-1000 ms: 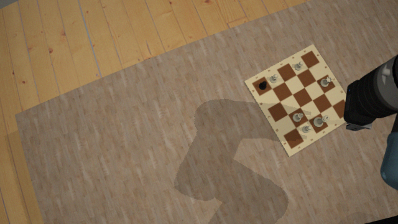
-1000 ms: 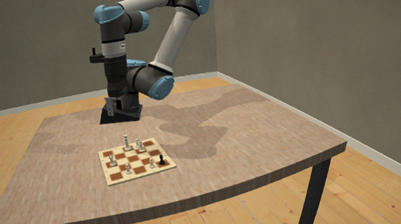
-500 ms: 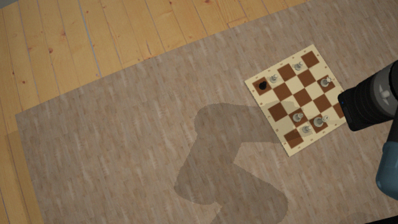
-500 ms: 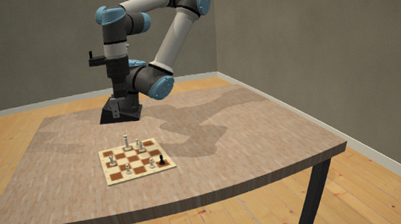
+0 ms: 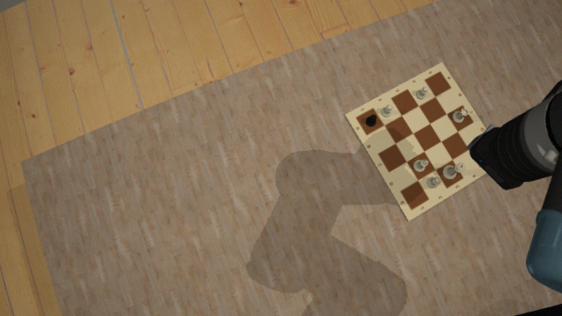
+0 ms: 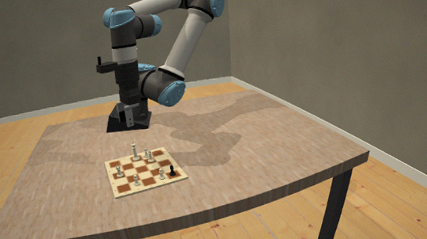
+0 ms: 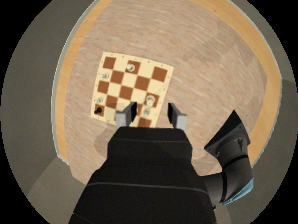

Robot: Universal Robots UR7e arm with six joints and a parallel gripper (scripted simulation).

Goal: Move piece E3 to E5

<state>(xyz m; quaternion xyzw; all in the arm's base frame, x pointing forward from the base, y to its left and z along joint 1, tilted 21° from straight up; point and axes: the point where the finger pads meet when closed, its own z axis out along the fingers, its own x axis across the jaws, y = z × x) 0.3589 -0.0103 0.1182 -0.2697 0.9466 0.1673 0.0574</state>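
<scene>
Now: hand 11 cm above the white chess piece and 1 cm to the right of it. Round my hand: chessboard 15 cm below, 7 cm ahead, 3 cm to the left; then black pawn 13 cm to the left, 13 cm below, 12 cm ahead.
</scene>
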